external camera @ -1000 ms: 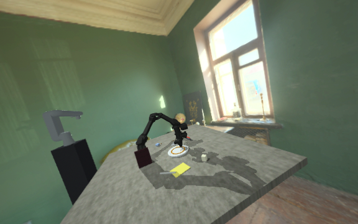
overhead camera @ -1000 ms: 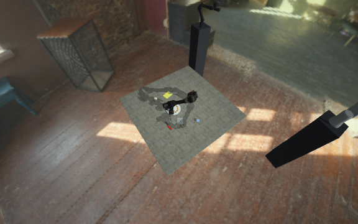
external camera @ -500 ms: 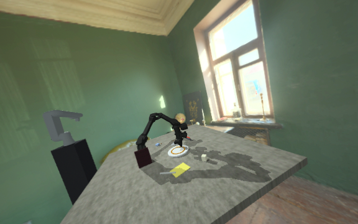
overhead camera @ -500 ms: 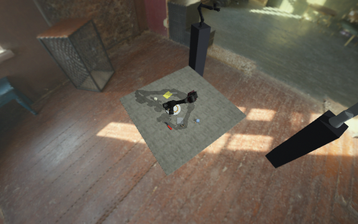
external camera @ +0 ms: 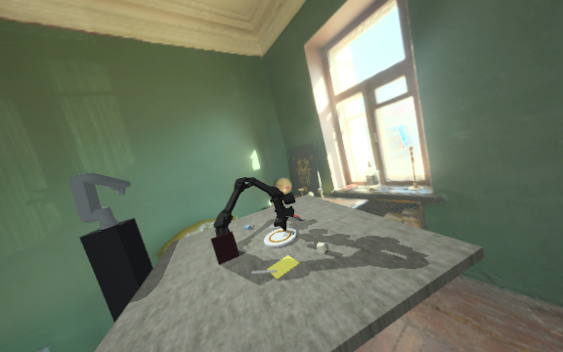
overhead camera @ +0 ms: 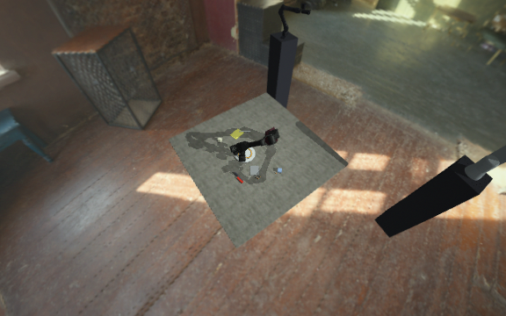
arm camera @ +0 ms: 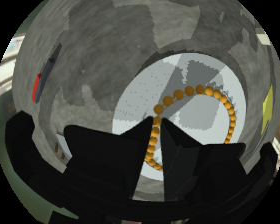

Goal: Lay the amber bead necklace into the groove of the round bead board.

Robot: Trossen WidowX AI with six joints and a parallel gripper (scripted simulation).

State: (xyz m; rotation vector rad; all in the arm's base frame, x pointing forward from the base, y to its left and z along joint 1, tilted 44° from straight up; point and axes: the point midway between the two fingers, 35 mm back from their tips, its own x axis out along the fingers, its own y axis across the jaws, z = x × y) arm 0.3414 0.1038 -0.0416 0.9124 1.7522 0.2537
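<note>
My gripper tip is now 5 cm past the board, 4 cm to the left of it and 1 cm above it. From my gripper tip the other things lie so: red tool (12 cm ahead, 18 cm to the left, 1 cm below); grey square (4 cm behind, 17 cm to the left, 1 cm below); yellow card (9 cm behind, 30 cm to the right, 1 cm below).
</note>
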